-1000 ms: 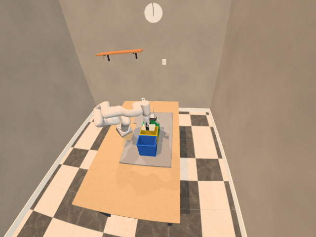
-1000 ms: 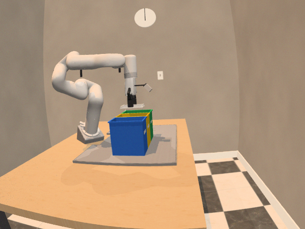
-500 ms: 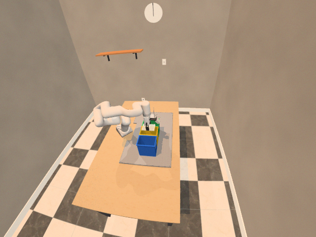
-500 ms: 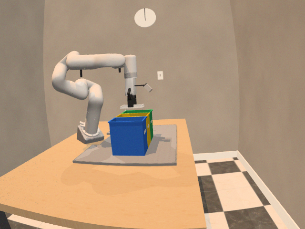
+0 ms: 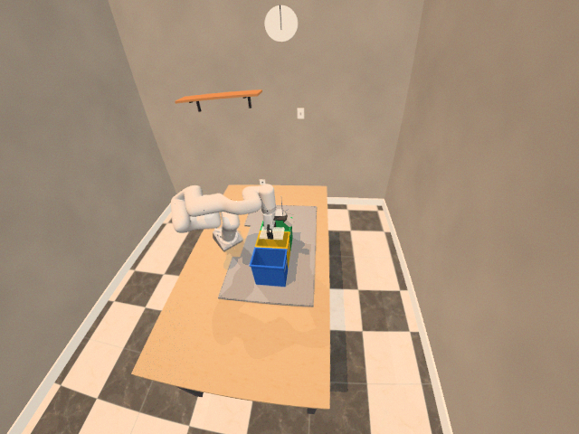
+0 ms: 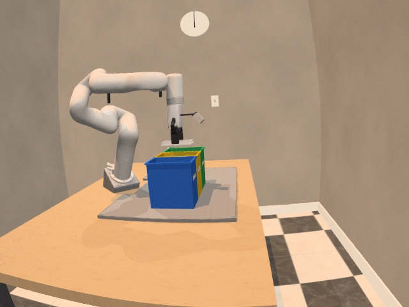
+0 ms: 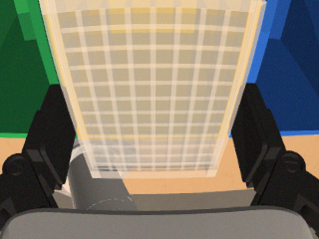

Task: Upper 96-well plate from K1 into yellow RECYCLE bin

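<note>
My hand is 15 cm above the yellow bin.
</note>
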